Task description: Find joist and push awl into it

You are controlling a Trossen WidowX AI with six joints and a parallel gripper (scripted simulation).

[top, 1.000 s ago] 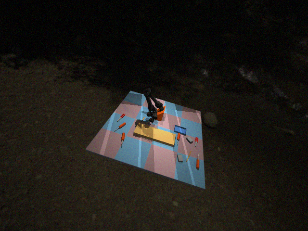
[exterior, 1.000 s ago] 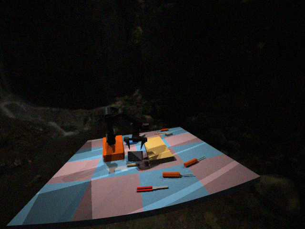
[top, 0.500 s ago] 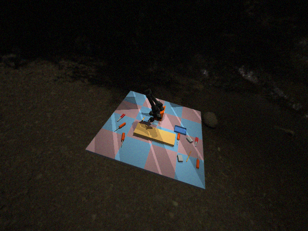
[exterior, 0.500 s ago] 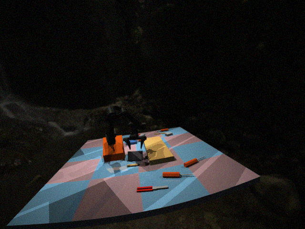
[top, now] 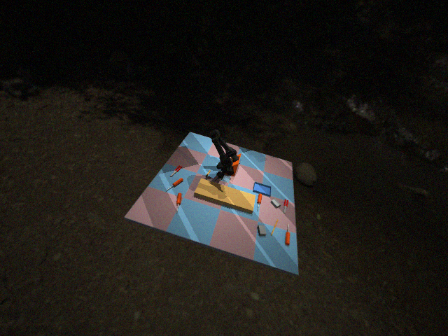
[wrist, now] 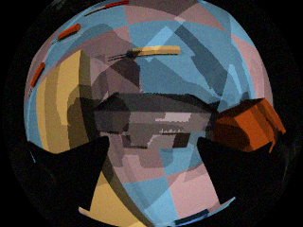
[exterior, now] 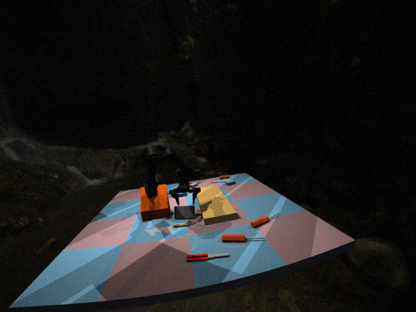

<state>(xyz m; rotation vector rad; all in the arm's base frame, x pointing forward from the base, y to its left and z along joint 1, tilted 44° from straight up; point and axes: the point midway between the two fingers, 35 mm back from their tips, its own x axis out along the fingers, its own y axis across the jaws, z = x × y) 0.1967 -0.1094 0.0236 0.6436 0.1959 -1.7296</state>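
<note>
Right now the stud finder is 20 mm behind my gripper tip and 40 mm below it. From my gripper tip the other things lie so: awl 20 mm behind, 130 mm to the right, 60 mm below; blue tray 20 mm behind, 420 mm to the left, 50 mm below.
</note>
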